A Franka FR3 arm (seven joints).
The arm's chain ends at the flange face. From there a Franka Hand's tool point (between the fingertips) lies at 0.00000 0.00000 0.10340 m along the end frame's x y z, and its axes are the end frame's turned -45 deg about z.
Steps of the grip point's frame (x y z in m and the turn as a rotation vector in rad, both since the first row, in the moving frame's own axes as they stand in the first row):
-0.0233 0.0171 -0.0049 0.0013 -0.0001 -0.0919
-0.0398 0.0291 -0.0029 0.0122 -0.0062 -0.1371
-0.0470 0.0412 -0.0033 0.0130 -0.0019 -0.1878
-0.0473 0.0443 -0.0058 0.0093 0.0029 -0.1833
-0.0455 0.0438 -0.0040 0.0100 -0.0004 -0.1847
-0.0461 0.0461 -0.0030 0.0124 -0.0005 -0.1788
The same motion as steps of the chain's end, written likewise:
-0.0043 0.0287 -0.0049 0.0008 -0.0010 -0.0919
-0.0062 0.0491 -0.0029 0.0042 -0.0130 -0.1371
-0.0029 0.0631 -0.0033 0.0078 -0.0105 -0.1878
-0.0016 0.0656 -0.0058 0.0086 -0.0045 -0.1833
-0.0004 0.0638 -0.0040 0.0068 -0.0074 -0.1847
0.0010 0.0660 -0.0030 0.0084 -0.0091 -0.1788

